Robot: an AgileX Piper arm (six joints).
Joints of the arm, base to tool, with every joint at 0 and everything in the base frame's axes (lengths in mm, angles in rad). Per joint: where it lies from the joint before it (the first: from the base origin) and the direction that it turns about. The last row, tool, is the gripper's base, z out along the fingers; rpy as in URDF.
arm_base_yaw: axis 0 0 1 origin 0 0 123
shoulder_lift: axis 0 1 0 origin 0 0 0
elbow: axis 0 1 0 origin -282.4 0 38.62
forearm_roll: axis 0.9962 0 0.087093 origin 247.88 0 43.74
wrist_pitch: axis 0 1 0 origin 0 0 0
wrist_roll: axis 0.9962 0 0.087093 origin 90.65 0 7.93
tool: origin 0 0 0 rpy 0 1.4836 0
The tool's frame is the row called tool.
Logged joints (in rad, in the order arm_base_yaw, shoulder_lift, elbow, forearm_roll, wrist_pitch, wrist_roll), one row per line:
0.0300, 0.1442, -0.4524, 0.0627, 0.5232, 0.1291
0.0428, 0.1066, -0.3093, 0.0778, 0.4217, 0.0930
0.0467, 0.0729, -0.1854, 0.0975, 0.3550, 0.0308
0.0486, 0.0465, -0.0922, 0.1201, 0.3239, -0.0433
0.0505, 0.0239, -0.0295, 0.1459, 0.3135, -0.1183
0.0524, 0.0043, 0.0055, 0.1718, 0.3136, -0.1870
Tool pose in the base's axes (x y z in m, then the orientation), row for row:
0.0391, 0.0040, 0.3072, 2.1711, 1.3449, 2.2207
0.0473, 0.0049, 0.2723, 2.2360, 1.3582, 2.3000
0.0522, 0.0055, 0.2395, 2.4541, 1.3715, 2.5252
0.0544, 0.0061, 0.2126, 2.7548, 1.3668, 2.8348
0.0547, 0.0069, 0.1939, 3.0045, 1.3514, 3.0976
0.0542, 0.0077, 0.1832, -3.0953, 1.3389, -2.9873
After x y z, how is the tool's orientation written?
As angles about the fixed x, y, z axes (roll, pitch, yaw), in radians.
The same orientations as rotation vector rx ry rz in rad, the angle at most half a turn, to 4 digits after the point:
0.1070, 1.6977, 0.1860
0.0794, 1.7028, 0.1814
0.0402, 1.7264, 0.1539
-0.0084, 1.7611, 0.1202
-0.0590, 1.7880, 0.0911
-0.1060, 1.7998, 0.0683

